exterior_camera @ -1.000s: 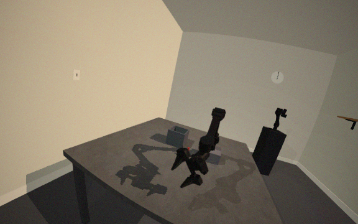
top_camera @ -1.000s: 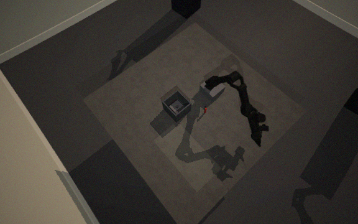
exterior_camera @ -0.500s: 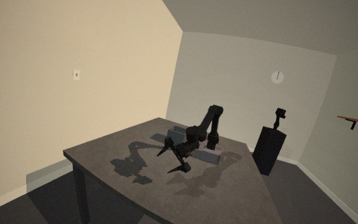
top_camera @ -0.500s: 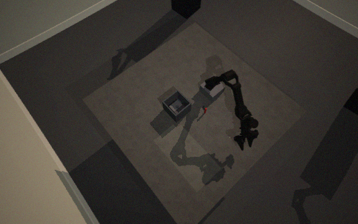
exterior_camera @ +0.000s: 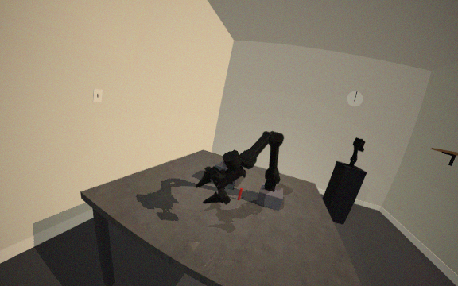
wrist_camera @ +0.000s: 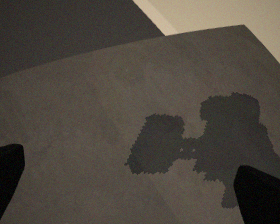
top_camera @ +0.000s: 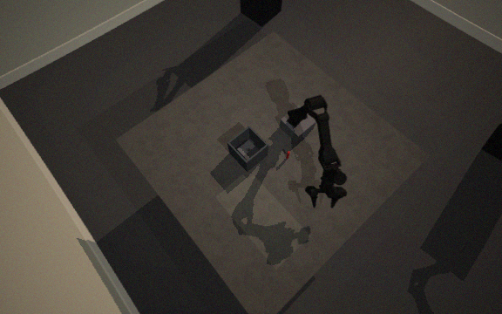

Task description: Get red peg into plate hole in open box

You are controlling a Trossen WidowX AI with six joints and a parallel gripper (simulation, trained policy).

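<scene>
The red peg is 320 mm to the right of my gripper tip, 150 mm behind it and 120 mm below it. The rest, counted from my gripper tip: plate: 510 mm to the right, 110 mm below, 10 mm behind.
</scene>
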